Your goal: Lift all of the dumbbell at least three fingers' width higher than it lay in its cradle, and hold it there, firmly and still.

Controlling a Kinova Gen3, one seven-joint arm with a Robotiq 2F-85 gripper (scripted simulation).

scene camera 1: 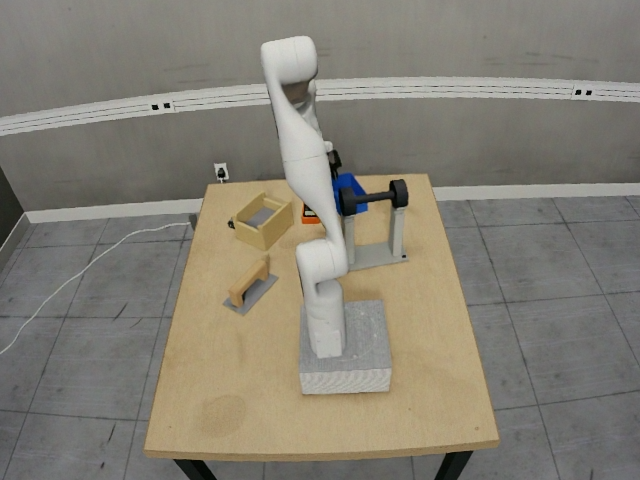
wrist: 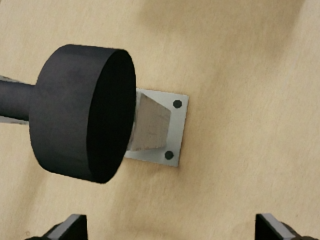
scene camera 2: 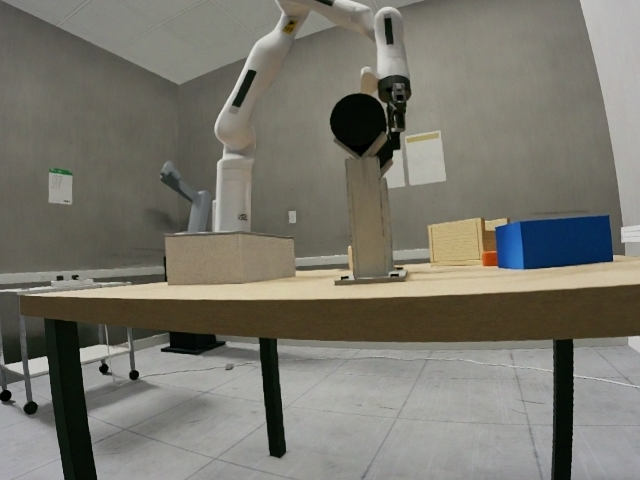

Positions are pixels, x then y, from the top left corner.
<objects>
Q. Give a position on a black dumbbell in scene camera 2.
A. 356,120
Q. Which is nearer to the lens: the black dumbbell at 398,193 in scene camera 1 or the wooden box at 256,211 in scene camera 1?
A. The black dumbbell.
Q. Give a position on a black dumbbell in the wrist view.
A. At 81,109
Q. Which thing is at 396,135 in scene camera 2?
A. My gripper.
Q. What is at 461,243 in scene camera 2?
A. A wooden box.
</objects>
